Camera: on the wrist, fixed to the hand. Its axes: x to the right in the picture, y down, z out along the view.
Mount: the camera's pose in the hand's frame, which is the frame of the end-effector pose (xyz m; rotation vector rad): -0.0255 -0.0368 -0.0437 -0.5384 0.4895 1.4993
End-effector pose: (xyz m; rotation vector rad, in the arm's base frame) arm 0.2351 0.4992 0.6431 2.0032 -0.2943 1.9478
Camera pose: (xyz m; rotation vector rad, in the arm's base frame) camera 0.2071 0.5475 0.6148 -0.6191 1.9075 -2.0014
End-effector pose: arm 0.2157 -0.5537 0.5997 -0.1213 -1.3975 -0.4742
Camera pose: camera 0.2390 -0.5961 0.5600 -1.2832 -0.3893 0.3955
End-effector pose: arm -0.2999 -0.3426 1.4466 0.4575 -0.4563 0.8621
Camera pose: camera -0.2765 -0.3549 1.3899 -0.7393 -0.5120 2.1294
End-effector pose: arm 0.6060 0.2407 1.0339 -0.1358 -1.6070 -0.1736
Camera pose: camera 0.6428 0.1966 1.0091 -1.5112 -0.6216 0.5019
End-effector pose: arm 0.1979 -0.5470 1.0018 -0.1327 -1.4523 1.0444
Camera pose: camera 0.2584 -0.5627 0.9984 -1.9379 -0.9852 1.5258
